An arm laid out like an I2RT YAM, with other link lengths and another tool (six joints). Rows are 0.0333 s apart.
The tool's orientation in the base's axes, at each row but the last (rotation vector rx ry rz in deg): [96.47 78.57 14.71]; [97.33 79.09 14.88]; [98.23 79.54 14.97]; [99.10 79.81 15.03]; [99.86 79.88 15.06]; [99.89 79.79 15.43]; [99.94 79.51 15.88]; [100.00 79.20 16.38]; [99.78 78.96 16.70]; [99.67 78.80 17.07]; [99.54 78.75 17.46]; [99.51 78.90 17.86]
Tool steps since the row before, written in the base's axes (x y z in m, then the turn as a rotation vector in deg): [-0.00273 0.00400 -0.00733 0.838 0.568 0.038]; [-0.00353 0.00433 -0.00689 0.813 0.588 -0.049]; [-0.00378 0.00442 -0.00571 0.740 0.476 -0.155]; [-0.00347 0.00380 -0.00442 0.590 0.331 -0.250]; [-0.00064 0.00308 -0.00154 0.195 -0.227 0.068]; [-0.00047 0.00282 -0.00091 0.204 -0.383 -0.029]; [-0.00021 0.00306 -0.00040 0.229 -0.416 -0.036]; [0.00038 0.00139 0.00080 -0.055 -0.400 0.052]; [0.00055 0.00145 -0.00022 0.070 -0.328 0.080]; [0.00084 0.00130 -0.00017 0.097 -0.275 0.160]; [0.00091 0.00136 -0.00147 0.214 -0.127 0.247]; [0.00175 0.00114 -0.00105 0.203 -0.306 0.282]
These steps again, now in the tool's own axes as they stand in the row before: [0.00516 -0.00711 0.00024 0.773 0.611 0.236]; [0.00497 -0.00733 -0.00055 0.813 0.530 0.260]; [0.00452 -0.00666 -0.00129 0.727 0.401 0.330]; [0.00361 -0.00556 -0.00144 0.581 0.227 0.362]; [0.00298 -0.00156 -0.00097 -0.153 0.184 0.193]; [0.00260 -0.00099 -0.00111 -0.254 0.120 0.332]; [0.00274 -0.00045 -0.00137 -0.271 0.132 0.368]; [0.00110 0.00083 -0.00090 -0.387 0.004 0.126]; [0.00154 0.00020 -0.00021 -0.288 0.109 0.155]; [0.00150 0.00043 0.00002 -0.257 0.186 0.100]; [0.00198 -0.00050 0.00081 -0.112 0.328 0.055]; [0.00195 0.00037 0.00123 -0.285 0.348 0.112]
